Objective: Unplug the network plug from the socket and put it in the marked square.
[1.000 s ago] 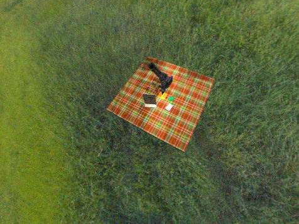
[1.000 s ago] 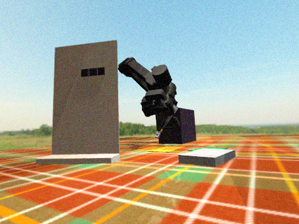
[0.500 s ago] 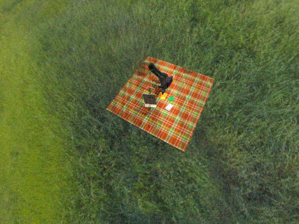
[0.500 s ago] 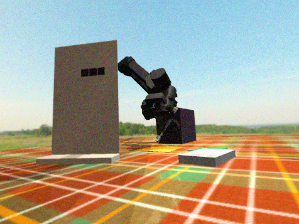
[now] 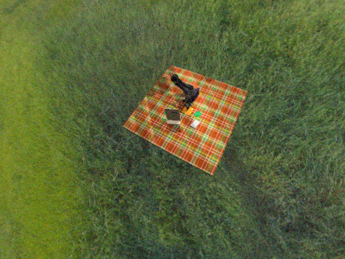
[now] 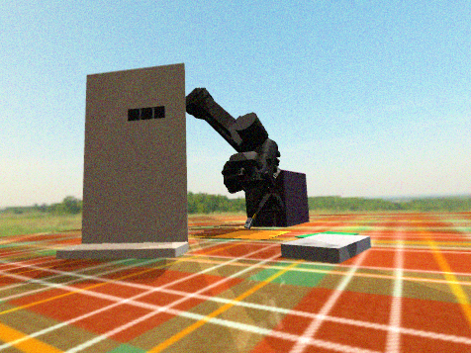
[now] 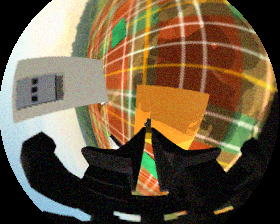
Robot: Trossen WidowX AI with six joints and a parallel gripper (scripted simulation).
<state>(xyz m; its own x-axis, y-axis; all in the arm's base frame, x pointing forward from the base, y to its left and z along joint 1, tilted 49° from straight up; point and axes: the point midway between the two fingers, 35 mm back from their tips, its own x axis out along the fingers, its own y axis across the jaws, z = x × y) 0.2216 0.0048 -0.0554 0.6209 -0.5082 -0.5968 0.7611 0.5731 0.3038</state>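
My gripper tip is now 3 cm above the orange marked square and 1 cm past it. Also, from my gripper tip: flat grey-white block 19 cm to the left, 11 cm ahead, 2 cm below; then grey upright panel 22 cm ahead, 10 cm above, 5 cm to the right; then green square 14 cm to the left, 3 cm below, 3 cm behind.
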